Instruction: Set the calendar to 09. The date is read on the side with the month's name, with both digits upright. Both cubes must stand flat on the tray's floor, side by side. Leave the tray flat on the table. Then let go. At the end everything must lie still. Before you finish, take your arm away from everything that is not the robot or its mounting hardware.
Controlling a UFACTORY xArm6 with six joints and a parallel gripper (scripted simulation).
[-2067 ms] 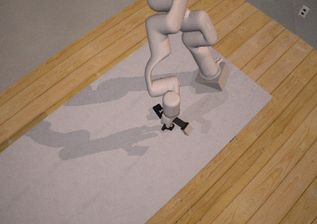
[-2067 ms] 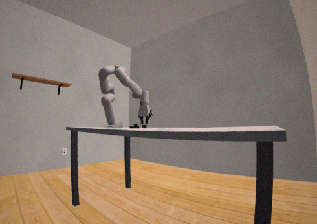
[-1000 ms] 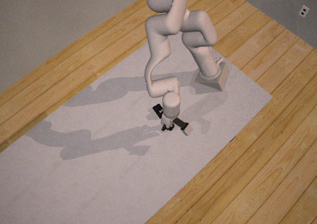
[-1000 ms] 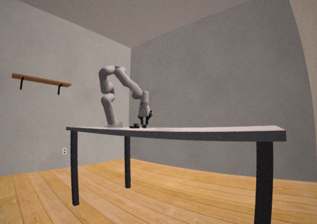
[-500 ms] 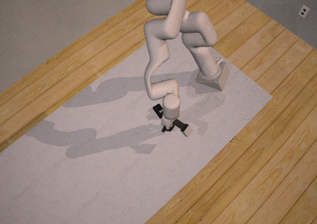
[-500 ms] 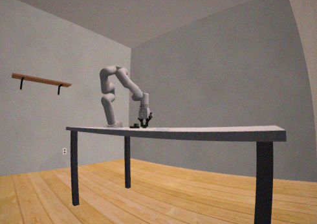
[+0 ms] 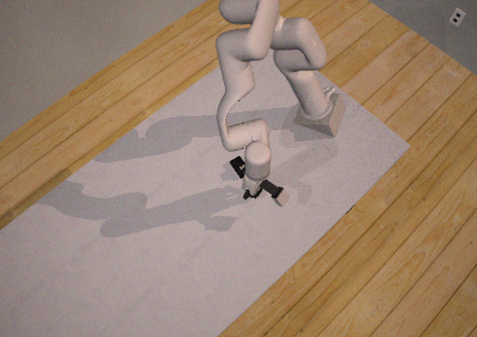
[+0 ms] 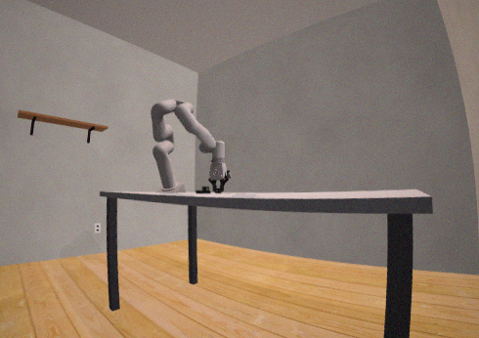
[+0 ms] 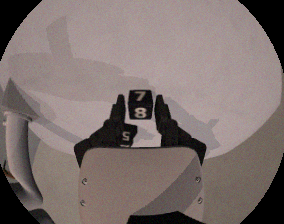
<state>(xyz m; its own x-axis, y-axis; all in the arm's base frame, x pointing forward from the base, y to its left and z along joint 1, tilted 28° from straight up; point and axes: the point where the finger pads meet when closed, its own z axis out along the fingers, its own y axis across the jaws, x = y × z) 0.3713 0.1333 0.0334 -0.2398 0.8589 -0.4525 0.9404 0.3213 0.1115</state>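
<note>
My hand is 10 mm above the black date cube. Round my hand: black cube: 90 mm to the right, 10 mm behind.
</note>
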